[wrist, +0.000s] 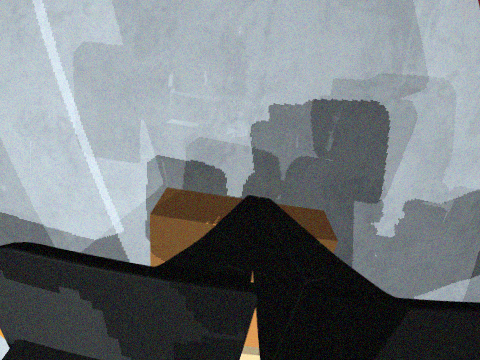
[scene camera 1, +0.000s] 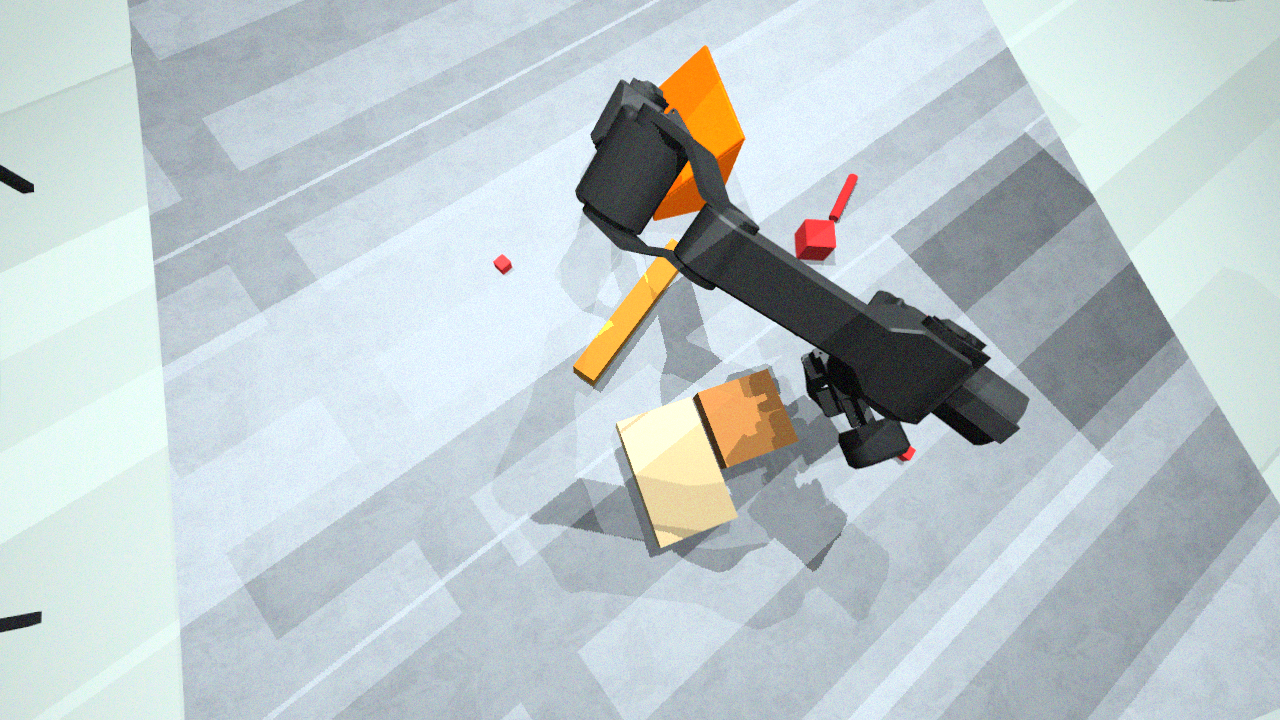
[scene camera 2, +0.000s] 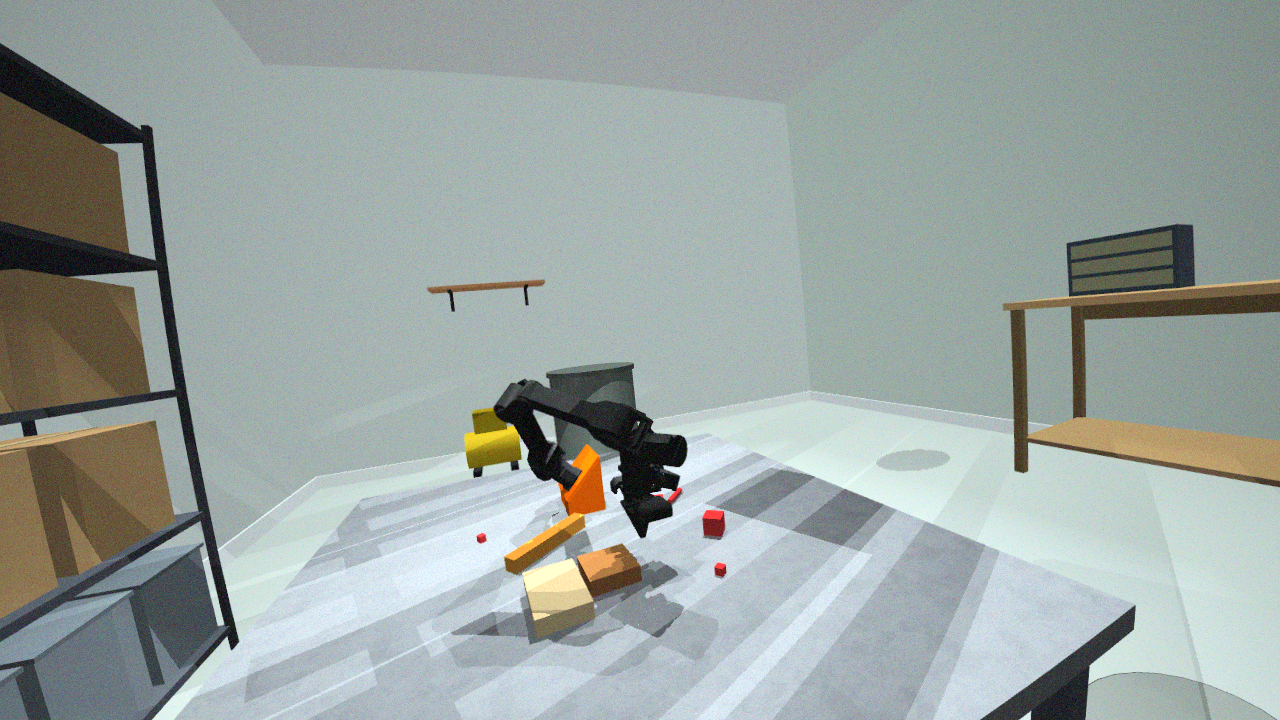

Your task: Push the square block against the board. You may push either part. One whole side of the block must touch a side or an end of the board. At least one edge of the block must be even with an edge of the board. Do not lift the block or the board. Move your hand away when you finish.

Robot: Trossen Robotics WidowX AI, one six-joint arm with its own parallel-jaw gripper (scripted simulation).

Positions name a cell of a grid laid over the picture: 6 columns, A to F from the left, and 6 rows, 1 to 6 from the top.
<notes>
The gripper (scene camera 1: D4) is shut, with nothing in its grasp. Further things: a square block (scene camera 1: D4) and a board (scene camera 1: D5).
The square block shows as well in the wrist view (wrist: C4) and in scene camera 2 (scene camera 2: C5). The board also shows in scene camera 2 (scene camera 2: C5). The gripper shows as well in the wrist view (wrist: D4) and in scene camera 2 (scene camera 2: D5).
</notes>
